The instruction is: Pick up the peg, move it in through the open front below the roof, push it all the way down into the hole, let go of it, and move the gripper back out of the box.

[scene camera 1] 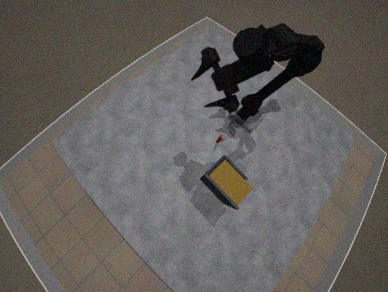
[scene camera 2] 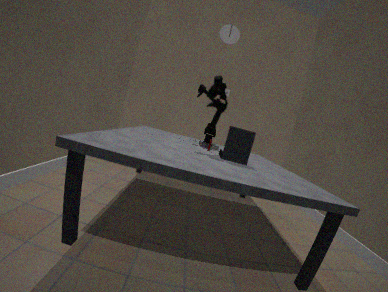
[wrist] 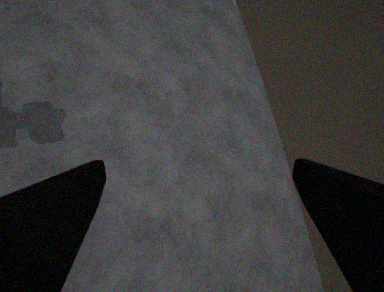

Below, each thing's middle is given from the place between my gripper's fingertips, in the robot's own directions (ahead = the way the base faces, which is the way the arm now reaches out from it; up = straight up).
The dark box (scene camera 1: 224, 179) is 290 mm to the left of my hand, 210 mm below it and 40 mm ahead of it.
